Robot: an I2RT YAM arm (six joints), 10 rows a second.
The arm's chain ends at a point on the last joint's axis. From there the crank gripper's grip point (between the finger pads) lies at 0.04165 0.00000 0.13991 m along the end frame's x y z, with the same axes.
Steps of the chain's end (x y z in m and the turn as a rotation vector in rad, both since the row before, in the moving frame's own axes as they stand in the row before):
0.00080, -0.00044, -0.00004, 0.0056, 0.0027, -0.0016
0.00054, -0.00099, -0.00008, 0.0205, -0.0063, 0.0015
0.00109, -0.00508, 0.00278, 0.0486, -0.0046, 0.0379
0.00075, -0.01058, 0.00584, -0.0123, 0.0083, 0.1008
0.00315, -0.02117, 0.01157, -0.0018, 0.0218, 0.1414
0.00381, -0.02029, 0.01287, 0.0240, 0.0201, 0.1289
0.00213, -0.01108, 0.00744, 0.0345, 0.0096, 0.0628
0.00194, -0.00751, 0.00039, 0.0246, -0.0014, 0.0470
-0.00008, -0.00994, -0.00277, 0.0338, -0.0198, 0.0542
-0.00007, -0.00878, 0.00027, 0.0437, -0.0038, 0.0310
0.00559, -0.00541, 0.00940, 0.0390, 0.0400, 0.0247
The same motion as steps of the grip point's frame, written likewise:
0.00118, -0.00129, -0.00016, 0.0056, 0.0027, -0.0016
-0.00034, -0.00380, 0.00015, 0.0205, -0.0063, 0.0015
0.00055, -0.01031, 0.00284, 0.0486, -0.0046, 0.0379
0.00161, -0.00461, 0.00545, -0.0123, 0.0083, 0.1008
0.00575, -0.01484, 0.01063, -0.0018, 0.0218, 0.1414
0.00648, -0.01809, 0.01203, 0.0240, 0.0201, 0.1289
0.00354, -0.01324, 0.00700, 0.0345, 0.0096, 0.0628
0.00178, -0.00900, 0.00043, 0.0246, -0.0014, 0.0470
-0.00279, -0.01250, -0.00202, 0.0338, -0.0198, 0.0542
-0.00053, -0.01361, 0.00032, 0.0437, -0.0038, 0.0310
0.01120, -0.00973, 0.00754, 0.0390, 0.0400, 0.0247

